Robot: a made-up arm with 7 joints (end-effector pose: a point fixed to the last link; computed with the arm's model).
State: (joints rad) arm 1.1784 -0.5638 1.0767 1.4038 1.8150 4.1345 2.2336
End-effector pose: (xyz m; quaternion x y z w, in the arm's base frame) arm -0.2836 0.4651 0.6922 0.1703 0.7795 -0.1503 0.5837
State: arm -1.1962 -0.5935 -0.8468 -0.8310 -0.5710 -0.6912 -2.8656
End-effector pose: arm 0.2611 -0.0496 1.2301 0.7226 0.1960 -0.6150 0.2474
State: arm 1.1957 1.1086 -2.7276 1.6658 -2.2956 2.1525 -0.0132
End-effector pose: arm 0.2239 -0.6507 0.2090 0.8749 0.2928 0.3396 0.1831
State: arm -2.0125 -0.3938 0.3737 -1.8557 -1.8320 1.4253 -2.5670
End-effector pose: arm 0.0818 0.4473 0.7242 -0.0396 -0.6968 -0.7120 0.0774
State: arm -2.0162 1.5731 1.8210 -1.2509 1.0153 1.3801 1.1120
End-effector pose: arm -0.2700 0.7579 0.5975 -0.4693 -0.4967 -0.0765 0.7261
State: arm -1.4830 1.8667 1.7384 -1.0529 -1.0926 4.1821 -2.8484
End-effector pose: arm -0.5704 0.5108 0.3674 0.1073 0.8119 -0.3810 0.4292
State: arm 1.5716 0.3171 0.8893 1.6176 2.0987 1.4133 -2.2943
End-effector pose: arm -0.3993 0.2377 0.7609 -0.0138 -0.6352 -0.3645 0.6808
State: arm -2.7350 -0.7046 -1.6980 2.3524 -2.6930 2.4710 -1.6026
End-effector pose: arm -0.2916 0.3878 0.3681 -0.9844 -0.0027 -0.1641 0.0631
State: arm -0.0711 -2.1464 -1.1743 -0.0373 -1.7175 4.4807 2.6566
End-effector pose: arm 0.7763 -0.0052 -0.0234 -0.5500 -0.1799 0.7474 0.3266
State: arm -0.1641 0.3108 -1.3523 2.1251 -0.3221 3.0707 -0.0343
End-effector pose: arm -0.0765 -0.5193 0.6143 0.2026 -0.1675 0.7418 0.6170
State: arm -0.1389 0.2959 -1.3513 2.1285 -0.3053 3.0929 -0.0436
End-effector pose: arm -0.0603 -0.5192 0.6100 0.1993 -0.1612 0.7463 0.6142
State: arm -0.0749 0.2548 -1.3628 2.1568 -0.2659 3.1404 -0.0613
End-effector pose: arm -0.0232 -0.5139 0.5897 0.2026 -0.1550 0.7538 0.6056
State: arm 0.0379 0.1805 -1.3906 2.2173 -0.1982 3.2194 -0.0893
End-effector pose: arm 0.0343 -0.4945 0.5505 0.2141 -0.1468 0.7625 0.5927
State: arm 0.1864 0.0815 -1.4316 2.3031 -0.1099 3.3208 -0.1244
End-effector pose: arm 0.0943 -0.4548 0.5007 0.2310 -0.1324 0.7682 0.5823
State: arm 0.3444 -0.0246 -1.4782 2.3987 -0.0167 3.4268 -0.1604
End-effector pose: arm 0.1375 -0.4008 0.4535 0.2467 -0.1092 0.7689 0.5796
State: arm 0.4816 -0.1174 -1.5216 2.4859 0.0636 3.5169 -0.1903
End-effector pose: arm 0.1574 -0.3487 0.4185 0.2567 -0.0820 0.7659 0.5838
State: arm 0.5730 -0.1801 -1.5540 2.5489 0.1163 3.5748 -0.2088
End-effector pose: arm 0.1609 -0.3128 0.3981 0.2620 -0.0607 0.7614 0.5898
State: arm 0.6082 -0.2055 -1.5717 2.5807 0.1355 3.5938 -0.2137
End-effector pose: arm 0.1577 -0.2976 0.3899 0.2675 -0.0534 0.7573 0.5934
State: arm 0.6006 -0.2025 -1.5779 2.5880 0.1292 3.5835 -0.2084
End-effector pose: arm 0.1525 -0.2981 0.3893 0.2747 -0.0585 0.7539 0.5940
